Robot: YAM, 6 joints.
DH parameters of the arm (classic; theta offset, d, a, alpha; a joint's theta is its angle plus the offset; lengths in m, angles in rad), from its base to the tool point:
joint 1: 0 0.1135 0.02 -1.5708
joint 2: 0 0 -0.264 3.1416
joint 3: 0.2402 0 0.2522 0
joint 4: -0.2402 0 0.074 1.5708
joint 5: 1.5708 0 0 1.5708
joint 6: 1.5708 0.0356 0 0
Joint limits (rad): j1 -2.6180..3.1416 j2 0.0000..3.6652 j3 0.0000..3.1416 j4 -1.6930..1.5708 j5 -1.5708..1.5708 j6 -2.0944..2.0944
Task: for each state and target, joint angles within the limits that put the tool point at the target. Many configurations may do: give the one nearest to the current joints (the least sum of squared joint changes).
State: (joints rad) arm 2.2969 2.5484 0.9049 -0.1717 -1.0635 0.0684
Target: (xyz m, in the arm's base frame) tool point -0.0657 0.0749 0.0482
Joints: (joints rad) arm 1.9590 2.0021 0.3232 -0.7913 -1.1479 0.0684
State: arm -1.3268 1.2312 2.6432 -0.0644 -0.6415 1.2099
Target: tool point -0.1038 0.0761 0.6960
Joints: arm -0.5059 1.0663 2.5709 -0.1589 -0.4747 1.2099
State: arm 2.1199 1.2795 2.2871 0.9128 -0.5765 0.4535
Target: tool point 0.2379 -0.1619 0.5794
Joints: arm 2.6158 0.7620 2.1645 1.4222 -0.6178 0.4535
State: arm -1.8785 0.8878 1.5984 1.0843 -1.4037 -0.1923
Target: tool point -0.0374 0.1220 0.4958
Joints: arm -0.9910 0.3790 1.1581 1.1905 -1.5212 -0.1923
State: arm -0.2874 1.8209 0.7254 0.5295 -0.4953 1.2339
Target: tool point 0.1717 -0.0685 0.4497
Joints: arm -0.4723 0.9099 0.9147 0.6809 -0.5014 1.2339
